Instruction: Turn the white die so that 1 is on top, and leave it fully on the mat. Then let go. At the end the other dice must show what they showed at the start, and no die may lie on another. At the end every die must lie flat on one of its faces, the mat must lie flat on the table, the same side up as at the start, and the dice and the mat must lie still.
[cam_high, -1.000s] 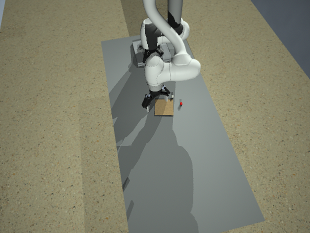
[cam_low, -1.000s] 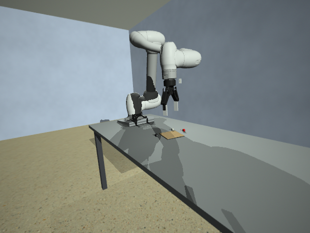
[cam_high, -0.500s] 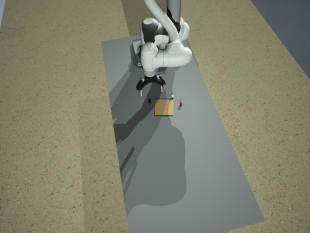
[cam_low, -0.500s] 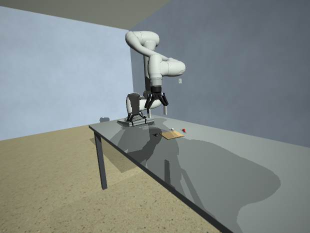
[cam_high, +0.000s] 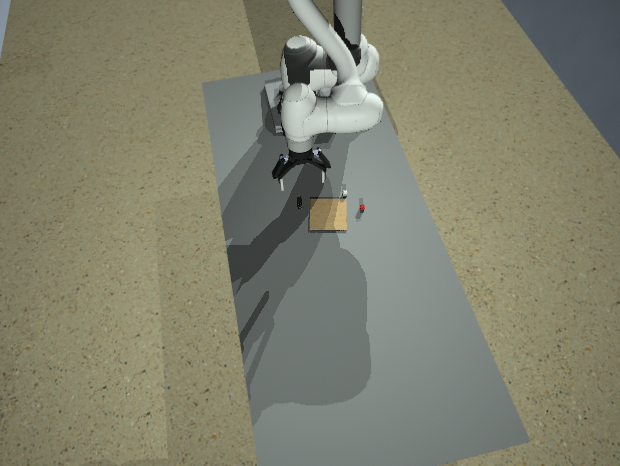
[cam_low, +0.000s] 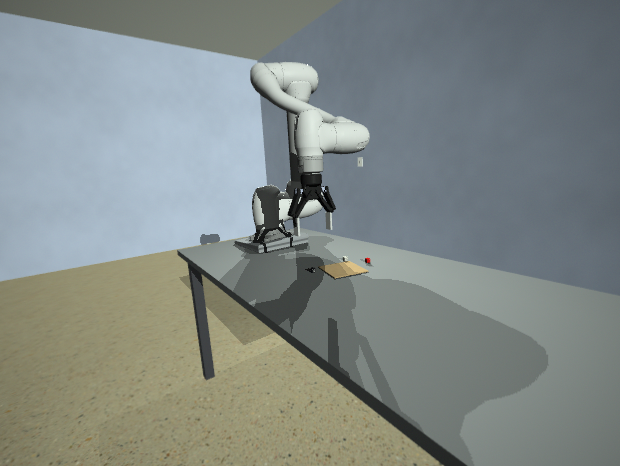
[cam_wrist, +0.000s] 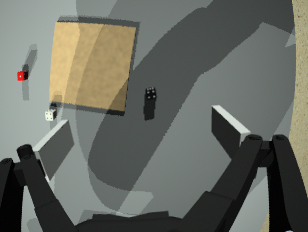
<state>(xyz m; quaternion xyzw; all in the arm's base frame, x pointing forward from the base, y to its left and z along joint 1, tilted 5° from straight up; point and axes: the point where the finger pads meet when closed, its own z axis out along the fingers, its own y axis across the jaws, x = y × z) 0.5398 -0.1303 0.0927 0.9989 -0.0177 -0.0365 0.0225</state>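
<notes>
My hand is 15 cm above the black die and 1 cm to the left of it. Also, from my hand: white die 17 cm to the left, 15 cm below, 1 cm behind; then tan mat 16 cm below, 8 cm to the left, 6 cm ahead; then red die 22 cm to the left, 15 cm below, 7 cm ahead.
</notes>
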